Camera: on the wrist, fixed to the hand. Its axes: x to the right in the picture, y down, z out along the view.
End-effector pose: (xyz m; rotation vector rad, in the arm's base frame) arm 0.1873 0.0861 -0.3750 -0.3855 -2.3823 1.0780
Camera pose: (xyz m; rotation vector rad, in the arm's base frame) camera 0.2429 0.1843 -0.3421 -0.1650 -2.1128 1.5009
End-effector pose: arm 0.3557 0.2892 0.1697 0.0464 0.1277 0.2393
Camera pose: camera 0.3386 0.3346 0.0627 0.4446 0.1496 0.1571
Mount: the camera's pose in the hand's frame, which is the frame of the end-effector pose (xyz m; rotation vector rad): 0.0073 0.0415 -0.1097 0.4016 -0.0258 -0.0530
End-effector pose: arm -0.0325 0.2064 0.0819 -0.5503 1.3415 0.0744
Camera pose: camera -0.1444 0.1948 0.0479 -0.2432 1.2725 -0.2269
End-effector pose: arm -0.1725 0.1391 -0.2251 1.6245 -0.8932 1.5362
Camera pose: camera -0.2630 0.2130 -0.2125 1.9329 -0.5713 1.7403
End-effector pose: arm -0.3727 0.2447 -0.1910 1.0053 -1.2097 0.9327
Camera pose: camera -0.3796 0.3619 -0.1871 1.3630 -1.0310 1.1500
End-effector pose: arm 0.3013 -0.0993 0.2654 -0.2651 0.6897 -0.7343
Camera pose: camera 0.2546 -0.0731 0.1608 0.0748 0.4984 -0.9004
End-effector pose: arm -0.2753 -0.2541 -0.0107 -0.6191 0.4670 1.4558
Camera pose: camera -0.3078 -0.3188 -0.1033 -0.2891 0.6954 1.2704
